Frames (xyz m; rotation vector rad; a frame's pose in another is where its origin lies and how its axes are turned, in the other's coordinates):
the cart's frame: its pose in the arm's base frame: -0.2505 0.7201 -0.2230 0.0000 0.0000 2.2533
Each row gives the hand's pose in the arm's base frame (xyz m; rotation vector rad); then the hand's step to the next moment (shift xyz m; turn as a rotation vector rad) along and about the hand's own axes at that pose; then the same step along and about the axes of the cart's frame.
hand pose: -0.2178 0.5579 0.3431 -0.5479 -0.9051 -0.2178
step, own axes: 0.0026 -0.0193 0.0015 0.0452 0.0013 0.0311
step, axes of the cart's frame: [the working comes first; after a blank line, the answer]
step, axes of the arm's base frame: -0.0072 -0.0153 0.0097 0.0067 0.0199 0.0507

-0.0073 0.0153 0.0097 0.0112 -0.0177 0.0507
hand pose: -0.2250 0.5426 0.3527 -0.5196 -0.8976 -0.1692
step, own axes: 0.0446 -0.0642 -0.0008 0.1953 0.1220 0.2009
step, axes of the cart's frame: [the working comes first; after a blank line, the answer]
step, axes of the arm's base frame: 0.0056 -0.0526 0.0575 0.0232 0.2197 0.2111

-0.0444 0.0288 0.0575 0.1559 -0.1566 0.2111
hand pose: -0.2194 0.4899 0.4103 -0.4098 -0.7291 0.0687
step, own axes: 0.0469 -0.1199 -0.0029 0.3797 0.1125 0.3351
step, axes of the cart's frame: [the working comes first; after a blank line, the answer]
step, axes of the arm's base frame: 0.0274 -0.1017 0.0742 0.0716 0.2938 0.4215

-0.0962 0.0429 0.0742 0.1828 -0.2409 0.4215
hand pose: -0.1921 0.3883 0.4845 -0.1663 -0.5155 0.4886
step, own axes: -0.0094 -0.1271 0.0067 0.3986 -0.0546 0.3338
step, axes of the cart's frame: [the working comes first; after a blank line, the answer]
step, axes of the arm's base frame: 0.0410 -0.1153 0.0363 0.1544 0.1571 0.4741

-0.1153 0.0409 0.0363 0.0246 -0.2189 0.4741
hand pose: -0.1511 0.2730 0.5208 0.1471 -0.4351 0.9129
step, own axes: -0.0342 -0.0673 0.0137 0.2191 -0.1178 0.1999
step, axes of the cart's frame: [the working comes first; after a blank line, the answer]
step, axes of the arm's base frame: 0.0309 -0.0702 0.0018 0.1494 0.0280 0.2806

-0.0740 0.0203 0.0018 -0.0725 -0.1336 0.2806
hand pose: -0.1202 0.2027 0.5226 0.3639 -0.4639 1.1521
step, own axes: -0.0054 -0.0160 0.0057 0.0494 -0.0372 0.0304
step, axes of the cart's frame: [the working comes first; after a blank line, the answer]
step, axes of the arm's base frame: 0.0122 -0.0130 0.0014 0.0460 0.0098 0.0504

-0.0177 -0.0013 0.0014 -0.0214 -0.0418 0.0504
